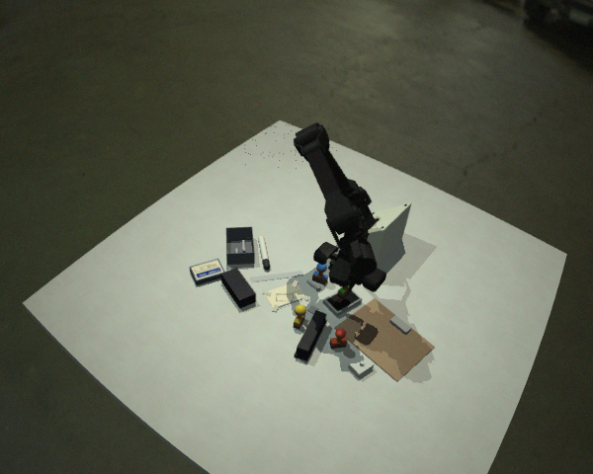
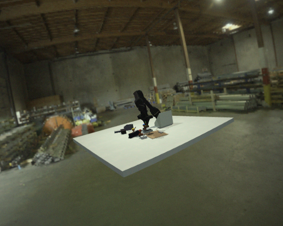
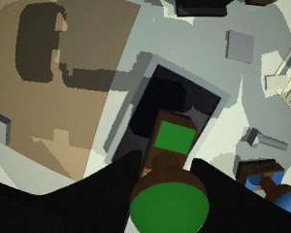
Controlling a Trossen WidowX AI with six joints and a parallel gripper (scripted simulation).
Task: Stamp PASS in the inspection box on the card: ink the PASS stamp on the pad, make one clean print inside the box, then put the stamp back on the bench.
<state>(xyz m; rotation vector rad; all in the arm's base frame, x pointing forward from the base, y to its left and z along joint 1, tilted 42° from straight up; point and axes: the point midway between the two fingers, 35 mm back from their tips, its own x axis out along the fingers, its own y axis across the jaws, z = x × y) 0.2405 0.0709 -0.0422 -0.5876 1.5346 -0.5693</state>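
Now: the dark ink pad 60 mm below my gripper tip. From my gripper tip the other things lie so: yellow hold stamp 130 mm ahead, 50 mm to the right, 50 mm below; then green-knobbed stamp right at my gripper tip; then blue stamp 100 mm to the right, 50 mm below, 30 mm behind.
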